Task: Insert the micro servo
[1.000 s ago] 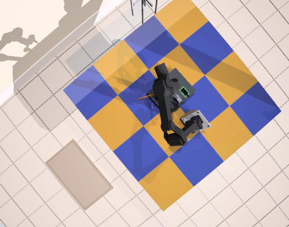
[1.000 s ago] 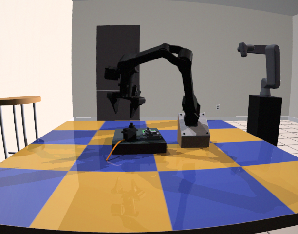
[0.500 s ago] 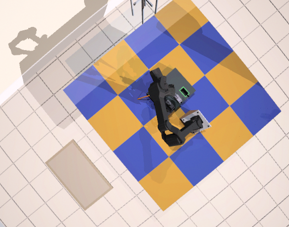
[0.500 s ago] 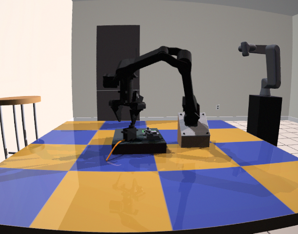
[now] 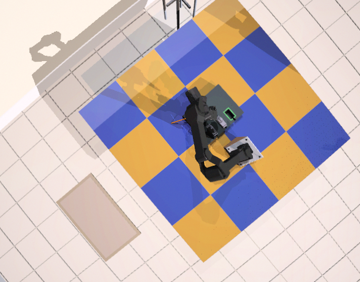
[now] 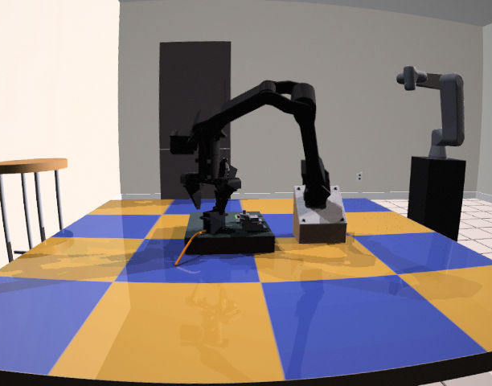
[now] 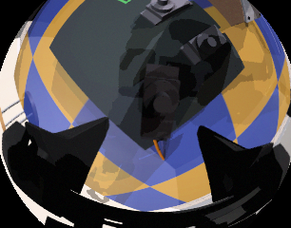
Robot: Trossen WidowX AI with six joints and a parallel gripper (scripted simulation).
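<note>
My gripper tip is now 10 cm to the left of the dark robot deck and 8 cm above it.
</note>
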